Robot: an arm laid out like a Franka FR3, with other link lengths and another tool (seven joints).
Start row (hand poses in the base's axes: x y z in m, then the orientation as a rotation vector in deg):
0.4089 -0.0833 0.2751 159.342 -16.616 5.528
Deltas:
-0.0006 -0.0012 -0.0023 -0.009 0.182 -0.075
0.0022 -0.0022 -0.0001 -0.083 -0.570 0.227
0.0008 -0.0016 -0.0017 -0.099 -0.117 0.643
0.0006 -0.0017 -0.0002 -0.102 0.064 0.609
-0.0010 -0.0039 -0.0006 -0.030 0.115 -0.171
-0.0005 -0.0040 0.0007 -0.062 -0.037 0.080
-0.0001 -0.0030 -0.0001 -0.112 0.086 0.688
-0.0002 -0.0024 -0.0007 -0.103 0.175 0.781
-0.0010 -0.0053 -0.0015 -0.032 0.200 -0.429
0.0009 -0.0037 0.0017 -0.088 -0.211 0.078
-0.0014 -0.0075 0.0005 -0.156 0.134 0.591
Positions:
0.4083 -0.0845 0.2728 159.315 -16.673 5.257
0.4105 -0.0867 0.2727 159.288 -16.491 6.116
0.4113 -0.0883 0.2710 159.301 -15.616 6.447
0.4119 -0.0900 0.2708 159.298 -14.742 6.518
0.4109 -0.0939 0.2702 159.239 -14.946 6.319
0.4104 -0.0979 0.2709 159.191 -14.837 6.396
0.4103 -0.1009 0.2708 159.186 -13.848 6.457
0.4101 -0.1033 0.2701 159.197 -12.709 6.417
0.4091 -0.1086 0.2686 159.103 -13.249 6.034
0.4100 -0.1123 0.2703 159.028 -13.184 6.355
0.4086 -0.1198 0.2708 158.956 -12.313 6.330

